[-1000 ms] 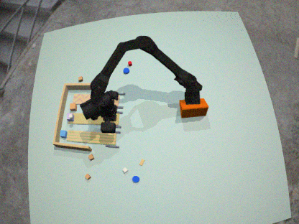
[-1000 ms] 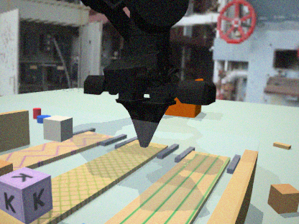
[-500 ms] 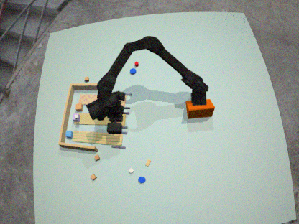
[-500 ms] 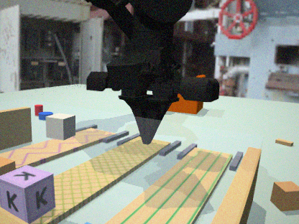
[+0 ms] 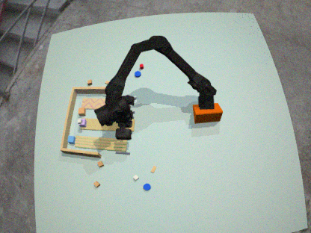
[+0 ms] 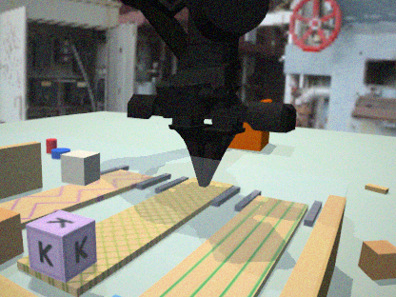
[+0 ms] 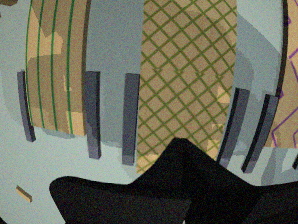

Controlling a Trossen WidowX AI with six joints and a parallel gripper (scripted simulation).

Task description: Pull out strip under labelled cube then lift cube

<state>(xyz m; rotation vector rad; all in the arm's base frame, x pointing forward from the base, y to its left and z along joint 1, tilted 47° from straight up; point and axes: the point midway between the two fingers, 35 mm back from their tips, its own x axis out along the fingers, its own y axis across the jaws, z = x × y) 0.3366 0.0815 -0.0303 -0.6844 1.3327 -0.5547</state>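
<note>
Right now the labelled cube is 210 mm ahead of my gripper tip, 10 mm to the left of it and 20 mm above it. Also, from my gripper tip: red cylinder (30 mm behind, 300 mm to the right, 10 mm above).
</note>
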